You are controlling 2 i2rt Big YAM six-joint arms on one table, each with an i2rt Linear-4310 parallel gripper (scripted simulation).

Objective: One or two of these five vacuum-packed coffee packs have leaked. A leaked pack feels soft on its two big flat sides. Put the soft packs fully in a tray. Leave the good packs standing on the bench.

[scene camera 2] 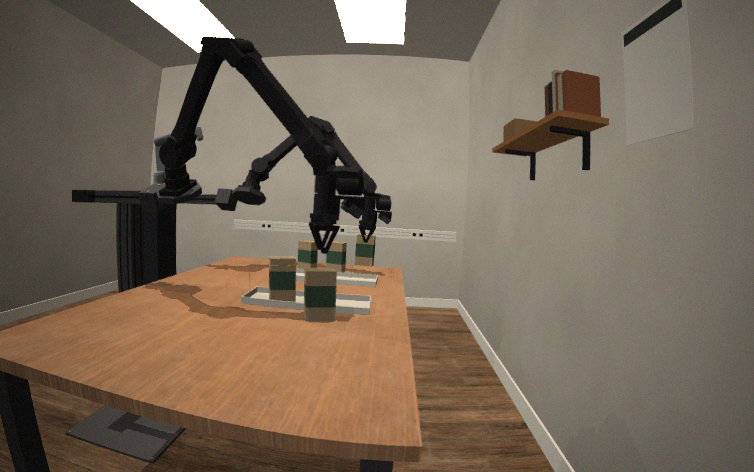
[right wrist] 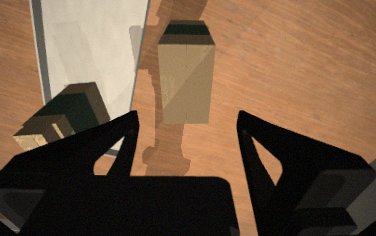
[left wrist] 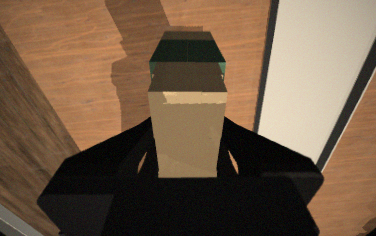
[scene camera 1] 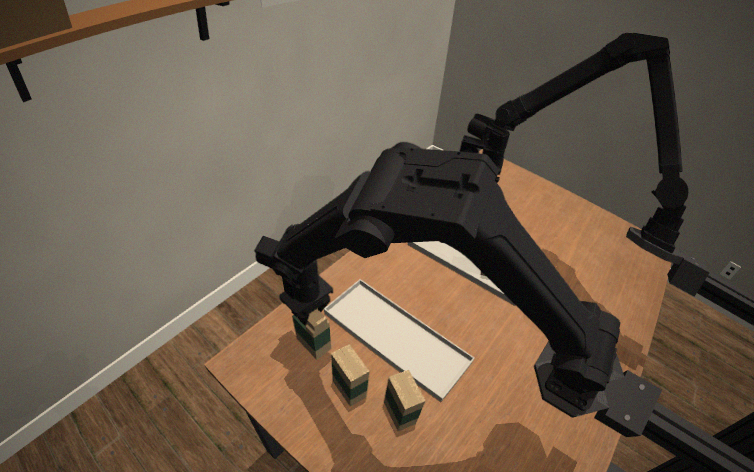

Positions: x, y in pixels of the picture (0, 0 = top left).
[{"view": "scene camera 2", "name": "my right gripper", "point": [322, 251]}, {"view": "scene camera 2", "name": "tray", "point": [252, 297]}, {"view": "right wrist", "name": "my right gripper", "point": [187, 117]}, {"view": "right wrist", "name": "tray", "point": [70, 49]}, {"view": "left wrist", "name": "my left gripper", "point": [187, 118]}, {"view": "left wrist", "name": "tray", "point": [313, 66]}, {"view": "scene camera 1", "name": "my left gripper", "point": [309, 319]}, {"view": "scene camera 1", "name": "tray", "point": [447, 256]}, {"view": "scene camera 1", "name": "tray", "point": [373, 319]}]
